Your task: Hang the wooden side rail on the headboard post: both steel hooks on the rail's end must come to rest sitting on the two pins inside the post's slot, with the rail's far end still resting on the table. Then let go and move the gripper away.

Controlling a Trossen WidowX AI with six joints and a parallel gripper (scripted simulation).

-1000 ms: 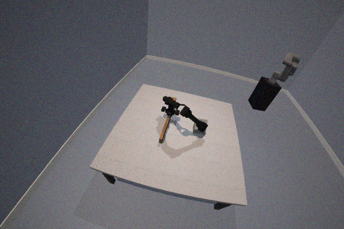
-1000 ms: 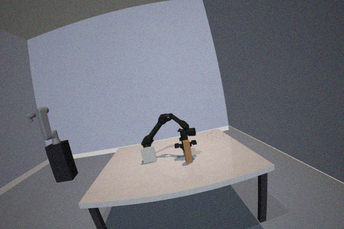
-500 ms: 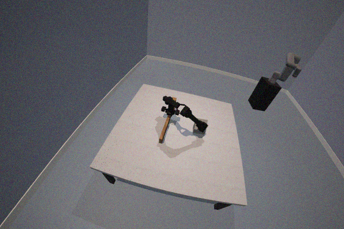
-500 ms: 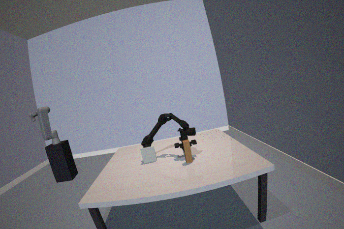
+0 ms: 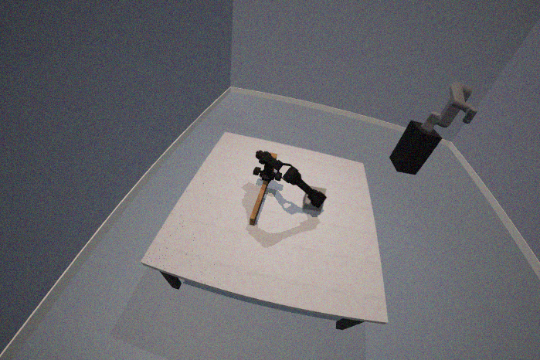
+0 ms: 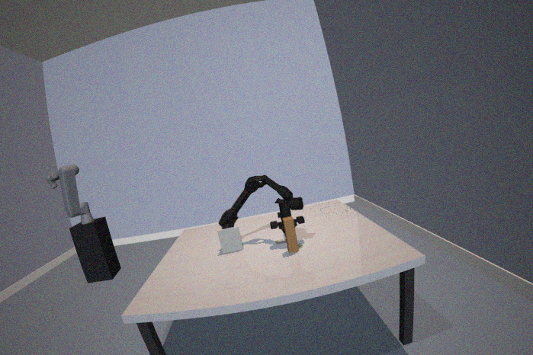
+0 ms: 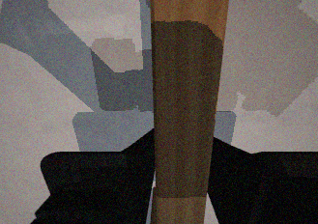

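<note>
Now: gripper tip 20 mm past the wooden headboard post, 120 mm to the left of it and 50 mm below it.
</note>
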